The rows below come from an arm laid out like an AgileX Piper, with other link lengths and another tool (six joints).
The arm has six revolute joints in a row. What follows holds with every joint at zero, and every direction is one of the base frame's.
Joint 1 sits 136.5 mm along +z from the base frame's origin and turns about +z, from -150 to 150 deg.
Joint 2 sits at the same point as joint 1 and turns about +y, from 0 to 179.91 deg.
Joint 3 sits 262.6 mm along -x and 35.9 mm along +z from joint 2 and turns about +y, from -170 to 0 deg.
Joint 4 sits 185.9 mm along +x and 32.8 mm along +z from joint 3 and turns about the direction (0.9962, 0, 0.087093), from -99.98 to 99.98 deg.
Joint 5 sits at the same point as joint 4 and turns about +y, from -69.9 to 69.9 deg.
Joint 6 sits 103.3 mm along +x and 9 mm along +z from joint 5 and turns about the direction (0.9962, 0, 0.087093), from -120 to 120 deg.
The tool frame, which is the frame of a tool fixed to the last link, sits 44.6 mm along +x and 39 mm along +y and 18 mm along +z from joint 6; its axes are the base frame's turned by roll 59.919, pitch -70.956 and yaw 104.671 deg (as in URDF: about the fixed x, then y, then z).
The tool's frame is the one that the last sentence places.
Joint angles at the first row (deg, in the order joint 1, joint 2, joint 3, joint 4, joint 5, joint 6):
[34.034 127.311 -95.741 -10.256 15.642 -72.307]
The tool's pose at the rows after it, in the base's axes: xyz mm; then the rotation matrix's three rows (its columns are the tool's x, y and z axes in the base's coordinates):
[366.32 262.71 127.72], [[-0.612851 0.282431 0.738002], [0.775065 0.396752 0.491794], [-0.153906 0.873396 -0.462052]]
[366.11 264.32 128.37], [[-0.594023 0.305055 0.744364], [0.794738 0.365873 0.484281], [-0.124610 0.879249 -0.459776]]
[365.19 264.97 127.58], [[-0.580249 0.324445 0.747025], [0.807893 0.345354 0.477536], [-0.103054 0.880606 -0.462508]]
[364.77 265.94 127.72], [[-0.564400 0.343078 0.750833], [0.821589 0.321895 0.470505], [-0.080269 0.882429 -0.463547]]
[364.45 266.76 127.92], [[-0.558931 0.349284 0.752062], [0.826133 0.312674 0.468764], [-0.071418 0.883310 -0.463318]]
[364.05 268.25 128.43], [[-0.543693 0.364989 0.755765], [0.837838 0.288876 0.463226], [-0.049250 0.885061 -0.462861]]
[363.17 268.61 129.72], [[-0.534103 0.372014 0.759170], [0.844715 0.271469 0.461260], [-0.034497 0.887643 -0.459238]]
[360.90 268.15 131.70], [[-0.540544 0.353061 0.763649], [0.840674 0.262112 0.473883], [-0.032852 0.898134 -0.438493]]
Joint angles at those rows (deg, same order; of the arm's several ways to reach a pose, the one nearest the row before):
[34.034 127.139 -95.742 -10.257 15.757 -71.160]
[34.033 127.140 -95.741 -10.255 15.698 -68.871]
[34.035 127.139 -95.454 -10.259 15.641 -67.205]
[34.034 127.139 -95.396 -10.257 15.698 -65.431]
[34.091 127.140 -95.398 -10.255 15.700 -64.745]
[34.148 127.138 -95.396 -10.257 15.698 -63.024]
[34.148 126.795 -94.882 -10.255 15.298 -61.938]
[34.149 125.765 -92.707 -10.427 12.779 -61.937]

